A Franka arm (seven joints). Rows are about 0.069 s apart.
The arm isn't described. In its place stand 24 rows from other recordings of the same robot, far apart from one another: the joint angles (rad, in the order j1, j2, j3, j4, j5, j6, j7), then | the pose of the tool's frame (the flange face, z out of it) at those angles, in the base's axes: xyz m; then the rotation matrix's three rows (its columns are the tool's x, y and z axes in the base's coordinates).
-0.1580 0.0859 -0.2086 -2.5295 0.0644 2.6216 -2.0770 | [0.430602 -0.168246 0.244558], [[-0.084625 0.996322 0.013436], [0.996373 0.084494 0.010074], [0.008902 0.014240 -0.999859]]
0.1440 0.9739 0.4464 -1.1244 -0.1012 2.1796 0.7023 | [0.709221 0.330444 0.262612], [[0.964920 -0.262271 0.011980], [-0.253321 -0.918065 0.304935], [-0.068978 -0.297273 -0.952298]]
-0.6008 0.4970 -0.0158 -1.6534 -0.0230 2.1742 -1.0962 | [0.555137 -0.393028 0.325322], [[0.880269 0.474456 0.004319], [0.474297 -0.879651 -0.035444], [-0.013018 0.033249 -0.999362]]
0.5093 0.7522 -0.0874 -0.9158 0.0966 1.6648 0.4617 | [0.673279 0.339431 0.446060], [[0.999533 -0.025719 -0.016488], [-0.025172 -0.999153 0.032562], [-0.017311 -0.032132 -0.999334]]
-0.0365 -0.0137 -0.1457 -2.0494 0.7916 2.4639 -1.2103 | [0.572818 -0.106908 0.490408], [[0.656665 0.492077 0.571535], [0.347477 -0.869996 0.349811], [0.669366 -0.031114 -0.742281]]
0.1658 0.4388 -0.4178 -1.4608 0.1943 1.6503 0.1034 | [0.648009 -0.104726 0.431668], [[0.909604 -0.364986 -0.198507], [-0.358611 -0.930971 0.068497], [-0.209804 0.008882 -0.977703]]
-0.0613 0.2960 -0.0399 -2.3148 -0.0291 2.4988 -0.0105 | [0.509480 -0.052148 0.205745], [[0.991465 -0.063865 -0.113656], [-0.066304 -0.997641 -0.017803], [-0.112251 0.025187 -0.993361]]
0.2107 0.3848 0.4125 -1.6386 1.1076 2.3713 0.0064 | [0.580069 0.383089 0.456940], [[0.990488 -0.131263 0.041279], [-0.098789 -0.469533 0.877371], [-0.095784 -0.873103 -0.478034]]
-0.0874 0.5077 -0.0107 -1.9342 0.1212 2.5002 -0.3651 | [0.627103 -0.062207 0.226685], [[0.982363 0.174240 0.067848], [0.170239 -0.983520 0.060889], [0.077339 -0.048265 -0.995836]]
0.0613 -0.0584 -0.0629 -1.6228 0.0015 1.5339 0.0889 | [0.532108 -0.001713 0.628535], [[0.995452 -0.090219 -0.030603], [-0.090101 -0.995919 0.005212], [-0.030948 -0.002431 -0.999518]]
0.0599 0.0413 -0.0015 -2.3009 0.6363 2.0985 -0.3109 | [0.491929 0.057411 0.318448], [[0.985836 -0.068297 -0.153175], [0.018734 -0.862766 0.505257], [-0.166662 -0.500970 -0.849266]]
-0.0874 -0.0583 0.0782 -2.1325 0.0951 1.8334 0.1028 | [0.500296 0.003350 0.415585], [[0.959479 -0.154390 -0.235722], [-0.136758 -0.986553 0.089501], [-0.246370 -0.053638 -0.967691]]
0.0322 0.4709 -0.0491 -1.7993 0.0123 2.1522 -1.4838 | [0.638613 -0.008131 0.276805], [[0.105671 0.987455 -0.117331], [0.994136 -0.107631 -0.010480], [-0.022977 -0.115535 -0.993038]]
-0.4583 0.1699 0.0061 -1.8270 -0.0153 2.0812 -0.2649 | [0.552957 -0.269659 0.447703], [[0.981006 -0.180757 0.070390], [-0.177673 -0.982923 -0.047900], [0.077846 0.034484 -0.996369]]
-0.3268 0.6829 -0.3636 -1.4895 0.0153 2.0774 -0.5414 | [0.571434 -0.414889 0.286111], [[0.982271 -0.074038 -0.172229], [-0.098264 -0.985729 -0.136684], [-0.159651 0.151185 -0.975528]]
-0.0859 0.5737 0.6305 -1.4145 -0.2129 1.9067 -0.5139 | [0.645153 0.273444 0.416383], [[0.504162 0.862697 -0.039673], [0.859587 -0.496855 0.119356], [0.083257 -0.094277 -0.992059]]
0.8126 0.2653 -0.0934 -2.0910 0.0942 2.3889 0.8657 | [0.437957 0.386052 0.299672], [[0.977929 -0.208938 0.000506], [-0.208664 -0.976516 0.053625], [-0.010710 -0.052547 -0.998561]]
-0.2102 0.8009 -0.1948 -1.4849 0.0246 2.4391 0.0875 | [0.683814 -0.263846 0.220041], [[0.894914 -0.432121 0.111357], [-0.411387 -0.895601 -0.169290], [0.172885 0.105690 -0.979255]]
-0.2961 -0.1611 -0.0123 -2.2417 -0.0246 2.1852 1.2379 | [0.480736 -0.154242 0.445531], [[0.035196 -0.994941 0.094089], [-0.998000 -0.039937 -0.048991], [0.052501 -0.092177 -0.994358]]
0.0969 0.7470 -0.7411 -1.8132 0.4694 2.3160 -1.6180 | [0.540761 -0.350921 0.212969], [[0.706291 0.701164 -0.097580], [0.693596 -0.712983 -0.102861], [-0.141695 0.004969 -0.989898]]
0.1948 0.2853 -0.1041 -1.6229 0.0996 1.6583 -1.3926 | [0.612573 0.071304 0.439329], [[0.110406 0.961964 -0.249871], [0.993683 -0.101749 0.047342], [0.020117 -0.253519 -0.967121]]
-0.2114 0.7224 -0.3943 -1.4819 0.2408 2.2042 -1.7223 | [0.624261 -0.359798 0.276567], [[0.475413 0.879642 0.014546], [0.877433 -0.472887 -0.080558], [-0.063983 0.051061 -0.996644]]
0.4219 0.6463 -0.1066 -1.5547 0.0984 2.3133 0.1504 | [0.674998 0.234768 0.281491], [[0.985799 0.129080 0.107416], [0.124664 -0.991091 0.046883], [0.112511 -0.032826 -0.993108]]
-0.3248 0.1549 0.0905 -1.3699 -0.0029 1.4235 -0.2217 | [0.569436 -0.140998 0.617541], [[0.995351 -0.014824 -0.095169], [-0.011620 -0.999350 0.034140], [-0.095613 -0.032876 -0.994876]]
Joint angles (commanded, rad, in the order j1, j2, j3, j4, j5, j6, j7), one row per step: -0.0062, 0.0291, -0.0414, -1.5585, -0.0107, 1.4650, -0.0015; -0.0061, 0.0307, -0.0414, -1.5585, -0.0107, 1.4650, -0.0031; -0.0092, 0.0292, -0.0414, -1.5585, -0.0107, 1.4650, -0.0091; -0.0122, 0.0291, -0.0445, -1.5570, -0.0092, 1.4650, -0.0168; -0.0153, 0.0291, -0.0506, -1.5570, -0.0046, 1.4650, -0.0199; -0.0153, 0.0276, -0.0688, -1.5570, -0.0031, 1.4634, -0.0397; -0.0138, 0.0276, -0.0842, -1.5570, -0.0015, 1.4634, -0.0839; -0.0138, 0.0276, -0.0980, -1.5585, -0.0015, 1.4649, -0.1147; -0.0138, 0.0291, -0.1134, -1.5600, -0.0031, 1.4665, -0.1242; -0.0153, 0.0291, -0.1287, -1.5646, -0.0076, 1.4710, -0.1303; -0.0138, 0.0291, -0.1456, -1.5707, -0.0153, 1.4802, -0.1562; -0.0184, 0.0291, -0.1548, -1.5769, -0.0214, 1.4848, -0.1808
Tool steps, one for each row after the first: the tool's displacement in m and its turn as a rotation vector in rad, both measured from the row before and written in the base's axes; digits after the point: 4 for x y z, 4 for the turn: 0.0004, 0.0001, -0.0009, 0.0002, 0.0016, 0.0017; -0.0005, -0.0017, 0.0008, 0.0007, -0.0015, 0.0029; -0.0001, -0.0032, 0.0007, 0.0023, -0.0016, 0.0015; -0.0003, -0.0045, 0.0000, 0.0048, -0.0003, -0.0062; -0.0013, -0.0097, 0.0007, 0.0035, -0.0001, 0.0014; -0.0007, -0.0073, 0.0000, 0.0065, -0.0004, 0.0300; -0.0007, -0.0075, -0.0006, 0.0033, -0.0003, 0.0168; -0.0005, -0.0085, -0.0014, -0.0009, 0.0015, -0.0059; -0.0010, -0.0096, -0.0017, -0.0041, 0.0007, -0.0106; -0.0006, -0.0093, -0.0021, -0.0054, -0.0020, 0.0106; -0.0011, -0.0082, -0.0025, -0.0030, 0.0027, 0.0109
